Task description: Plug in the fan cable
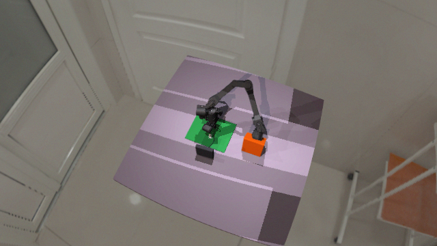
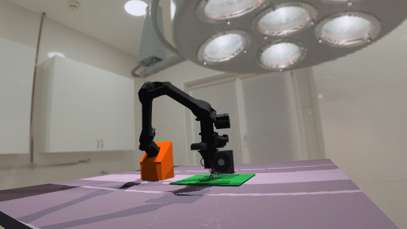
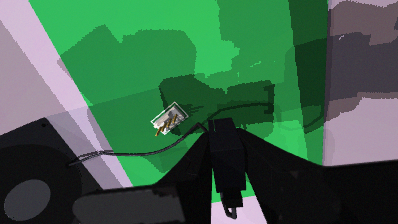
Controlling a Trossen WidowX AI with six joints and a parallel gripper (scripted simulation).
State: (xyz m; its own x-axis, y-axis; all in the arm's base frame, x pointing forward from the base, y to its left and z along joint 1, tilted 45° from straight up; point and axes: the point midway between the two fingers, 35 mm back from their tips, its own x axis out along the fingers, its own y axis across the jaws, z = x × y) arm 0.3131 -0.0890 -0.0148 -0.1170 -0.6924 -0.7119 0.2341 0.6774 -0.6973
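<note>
Now: the white four-pin header 60 mm below my gripper tip, 50 mm to the left of it and 10 mm ahead of it. From my gripper tip the other things lie so: black fan (190 mm to the left); fan plug (10 mm behind, 10 mm above); green board (80 mm below, 10 mm to the left, 10 mm ahead).
</note>
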